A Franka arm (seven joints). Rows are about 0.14 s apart.
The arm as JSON. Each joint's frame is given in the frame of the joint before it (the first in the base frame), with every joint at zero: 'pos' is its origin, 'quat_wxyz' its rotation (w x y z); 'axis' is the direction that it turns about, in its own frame. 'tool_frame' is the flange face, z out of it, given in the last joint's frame.
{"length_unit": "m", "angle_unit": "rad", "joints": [
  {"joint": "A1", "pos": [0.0, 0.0, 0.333], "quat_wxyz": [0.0, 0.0, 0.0, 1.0], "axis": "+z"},
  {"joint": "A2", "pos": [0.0, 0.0, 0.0], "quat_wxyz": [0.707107, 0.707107, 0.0, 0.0], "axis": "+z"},
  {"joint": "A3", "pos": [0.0, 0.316, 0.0], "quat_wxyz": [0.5, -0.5, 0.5, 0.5], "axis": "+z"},
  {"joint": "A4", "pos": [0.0, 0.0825, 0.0], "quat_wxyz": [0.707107, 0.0, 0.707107, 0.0], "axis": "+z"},
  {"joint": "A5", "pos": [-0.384, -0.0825, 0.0], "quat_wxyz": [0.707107, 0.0, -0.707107, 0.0], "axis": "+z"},
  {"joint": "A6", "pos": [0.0, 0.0, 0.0], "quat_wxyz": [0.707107, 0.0, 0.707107, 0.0], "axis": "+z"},
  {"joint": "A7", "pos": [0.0, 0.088, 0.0], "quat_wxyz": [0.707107, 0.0, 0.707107, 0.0], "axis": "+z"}
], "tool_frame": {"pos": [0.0, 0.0, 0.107], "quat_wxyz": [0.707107, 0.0, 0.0, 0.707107]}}
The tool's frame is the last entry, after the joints.
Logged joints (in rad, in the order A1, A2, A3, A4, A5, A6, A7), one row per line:
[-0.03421, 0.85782, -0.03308, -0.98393, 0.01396, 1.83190, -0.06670]
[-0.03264, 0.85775, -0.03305, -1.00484, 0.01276, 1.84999, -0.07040]
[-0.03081, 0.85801, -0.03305, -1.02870, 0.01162, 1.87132, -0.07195]
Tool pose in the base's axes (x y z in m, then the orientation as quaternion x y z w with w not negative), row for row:
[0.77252, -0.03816, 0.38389, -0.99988, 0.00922, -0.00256, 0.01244]
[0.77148, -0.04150, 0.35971, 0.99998, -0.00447, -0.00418, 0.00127]
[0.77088, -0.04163, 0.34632, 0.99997, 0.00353, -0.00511, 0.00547]
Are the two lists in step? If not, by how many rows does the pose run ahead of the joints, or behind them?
The pose runs 2 rows behind the joints: the pose in row i belongs to the joints in row i - 2.
